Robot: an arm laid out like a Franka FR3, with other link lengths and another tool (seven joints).
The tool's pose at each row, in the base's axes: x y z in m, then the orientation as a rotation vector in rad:
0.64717, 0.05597, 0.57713, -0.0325, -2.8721, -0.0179
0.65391, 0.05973, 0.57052, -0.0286, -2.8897, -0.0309
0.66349, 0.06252, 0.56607, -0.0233, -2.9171, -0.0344
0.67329, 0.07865, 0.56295, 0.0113, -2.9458, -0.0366
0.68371, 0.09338, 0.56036, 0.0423, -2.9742, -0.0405
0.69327, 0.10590, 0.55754, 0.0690, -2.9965, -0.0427
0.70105, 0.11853, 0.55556, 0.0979, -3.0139, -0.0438
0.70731, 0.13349, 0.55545, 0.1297, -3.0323, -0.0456
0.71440, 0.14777, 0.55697, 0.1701, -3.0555, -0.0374
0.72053, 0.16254, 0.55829, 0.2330, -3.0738, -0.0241
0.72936, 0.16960, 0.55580, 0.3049, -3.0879, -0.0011
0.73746, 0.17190, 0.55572, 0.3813, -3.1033, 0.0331
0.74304, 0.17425, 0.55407, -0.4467, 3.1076, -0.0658
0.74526, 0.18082, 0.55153, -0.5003, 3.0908, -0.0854
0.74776, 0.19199, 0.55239, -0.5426, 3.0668, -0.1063
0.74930, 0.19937, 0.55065, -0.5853, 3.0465, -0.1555
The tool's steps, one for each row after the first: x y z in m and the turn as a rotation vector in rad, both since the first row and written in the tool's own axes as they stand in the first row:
-0.00818, 0.00386, 0.00464, -0.0086, -0.0175, -0.0041
-0.01854, 0.00684, 0.00642, -0.0106, -0.0449, -0.0083
-0.02848, 0.02317, 0.00707, -0.0090, -0.0734, -0.0320
-0.03891, 0.03812, 0.00702, -0.0089, -0.1019, -0.0531
-0.04861, 0.05083, 0.00739, -0.0081, -0.1246, -0.0708
-0.05638, 0.06363, 0.00742, -0.0063, -0.1426, -0.0898
-0.06213, 0.07873, 0.00609, -0.0048, -0.1620, -0.1105
-0.06827, 0.09319, 0.00296, 0.0039, -0.1869, -0.1355
-0.07352, 0.10811, 0.00028, 0.0178, -0.2088, -0.1743
-0.08255, 0.11536, 0.00044, 0.0386, -0.2285, -0.2178
-0.09033, 0.11785, -0.00160, 0.0665, -0.2519, -0.2625
-0.09610, 0.12032, -0.00146, 0.0926, -0.2676, -0.3006
-0.09878, 0.12692, 0.00050, 0.1099, -0.2751, -0.3342
-0.10073, 0.13815, -0.00082, 0.1274, -0.2907, -0.3616
-0.10252, 0.14555, 0.00056, 0.1633, -0.3005, -0.3864

